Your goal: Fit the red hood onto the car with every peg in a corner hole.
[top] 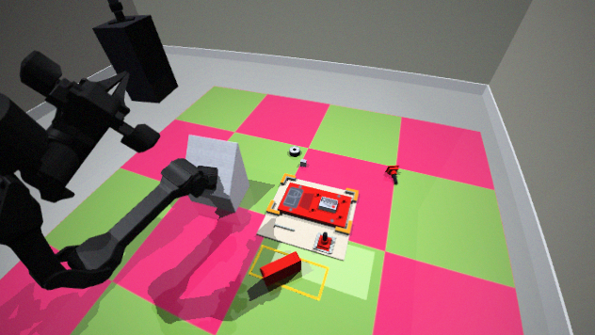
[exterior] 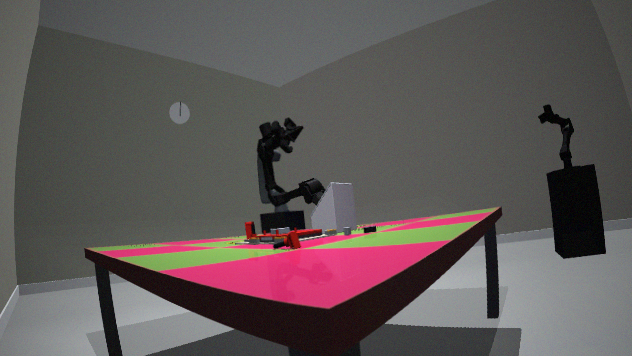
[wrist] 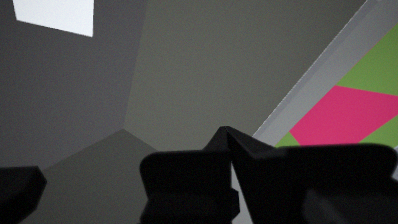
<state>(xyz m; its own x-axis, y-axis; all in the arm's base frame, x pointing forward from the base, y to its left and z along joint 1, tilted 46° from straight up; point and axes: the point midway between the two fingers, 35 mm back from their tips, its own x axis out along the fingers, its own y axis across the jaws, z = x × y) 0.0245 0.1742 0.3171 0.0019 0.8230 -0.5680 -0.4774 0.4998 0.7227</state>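
The red hood lies 43 cm below my gripper tip, 27 cm ahead of it and 11 cm to the right of it. The rest, counted from my gripper tip: small wheel 45 cm below, 34 cm to the left, 19 cm ahead; then white engine block 44 cm below, 35 cm ahead, 11 cm to the left.
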